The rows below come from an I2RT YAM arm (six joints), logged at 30 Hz.
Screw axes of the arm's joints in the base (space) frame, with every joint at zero. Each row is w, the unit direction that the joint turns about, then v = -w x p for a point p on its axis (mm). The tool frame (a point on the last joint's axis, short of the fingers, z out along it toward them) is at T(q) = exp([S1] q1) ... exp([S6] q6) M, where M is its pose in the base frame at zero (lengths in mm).
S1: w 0 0 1 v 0 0 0
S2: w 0 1 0 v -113.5 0 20
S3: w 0 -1 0 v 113.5 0 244
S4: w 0 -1 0 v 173.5 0 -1
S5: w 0 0 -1 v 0 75 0
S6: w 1 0 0 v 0 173.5 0
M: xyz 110.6 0 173.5 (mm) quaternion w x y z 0.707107 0 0.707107 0
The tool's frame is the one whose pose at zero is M.
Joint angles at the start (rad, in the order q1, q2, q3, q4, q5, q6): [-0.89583 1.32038 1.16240 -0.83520 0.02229 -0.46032]
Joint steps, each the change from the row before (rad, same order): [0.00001 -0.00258 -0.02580 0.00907 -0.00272 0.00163]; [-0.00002 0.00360 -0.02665 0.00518 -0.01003 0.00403]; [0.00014 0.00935 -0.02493 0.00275 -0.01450 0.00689]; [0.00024 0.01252 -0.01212 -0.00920 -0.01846 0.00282]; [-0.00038 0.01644 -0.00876 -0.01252 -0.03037 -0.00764]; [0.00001 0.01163 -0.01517 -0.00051 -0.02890 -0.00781]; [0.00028 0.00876 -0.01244 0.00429 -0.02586 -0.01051]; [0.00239 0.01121 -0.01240 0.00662 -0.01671 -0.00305]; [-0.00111 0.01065 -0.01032 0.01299 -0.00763 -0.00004]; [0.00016 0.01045 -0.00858 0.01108 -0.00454 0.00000]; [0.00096 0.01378 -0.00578 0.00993 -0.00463 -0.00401]
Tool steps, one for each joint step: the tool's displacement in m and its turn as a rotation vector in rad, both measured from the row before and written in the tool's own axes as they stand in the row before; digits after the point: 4 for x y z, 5 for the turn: [0.0044 0.0024 0.0049 -0.00872 0.01147 0.00133]; [0.0048 0.0029 0.0069 -0.02005 0.01808 0.00368]; [0.0046 0.0030 0.0081 -0.02686 0.02202 0.00670]; [0.0030 0.0022 0.0062 -0.03136 0.02251 0.00309]; [0.0024 0.0021 0.0065 -0.04356 0.02085 -0.00584]; [0.0026 0.0020 0.0066 -0.03795 0.01172 -0.00596]; [0.0017 0.0015 0.0051 -0.03077 0.00340 -0.00915]; [0.0014 0.0014 0.0058 -0.02347 0.00725 -0.00327]; [0.0009 -0.0003 0.0051 -0.00998 0.00362 0.00201]; [0.0007 -0.0001 0.0047 -0.00769 0.00493 0.00092]; [0.0001 -0.0002 0.0050 -0.00884 0.00631 -0.00356]
